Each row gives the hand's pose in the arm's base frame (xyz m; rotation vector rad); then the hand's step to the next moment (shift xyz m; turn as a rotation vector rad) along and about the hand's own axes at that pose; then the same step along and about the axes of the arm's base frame.
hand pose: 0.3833 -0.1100 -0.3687 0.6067 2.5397 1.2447
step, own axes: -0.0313 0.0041 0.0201 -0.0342 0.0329 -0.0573
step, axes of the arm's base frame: 0.0366 0.0015 -0.0077 0.0160 -0.0376 0.0621
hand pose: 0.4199 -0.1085 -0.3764 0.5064 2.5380 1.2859
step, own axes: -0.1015 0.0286 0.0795 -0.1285 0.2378 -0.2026
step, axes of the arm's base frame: 0.1273 0.0314 -0.0161 0.0870 -0.0694 0.3189
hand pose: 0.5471 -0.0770 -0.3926 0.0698 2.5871 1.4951
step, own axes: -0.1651 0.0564 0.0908 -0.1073 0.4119 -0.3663
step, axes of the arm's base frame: 0.1750 0.0869 0.0221 0.0344 -0.1200 0.5475
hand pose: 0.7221 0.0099 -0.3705 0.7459 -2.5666 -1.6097
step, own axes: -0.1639 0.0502 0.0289 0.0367 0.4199 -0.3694
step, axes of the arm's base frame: 0.1183 0.1084 0.0669 -0.0953 -0.1780 0.5228
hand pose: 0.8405 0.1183 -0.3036 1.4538 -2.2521 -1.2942
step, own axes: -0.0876 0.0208 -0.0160 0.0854 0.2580 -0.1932
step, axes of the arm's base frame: 0.0399 0.0645 0.0511 -0.1092 -0.1407 0.2819
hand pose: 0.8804 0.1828 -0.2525 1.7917 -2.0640 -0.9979
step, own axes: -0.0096 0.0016 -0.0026 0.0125 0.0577 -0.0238
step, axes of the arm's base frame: 0.0024 0.0082 0.0054 -0.0342 -0.0187 0.0503
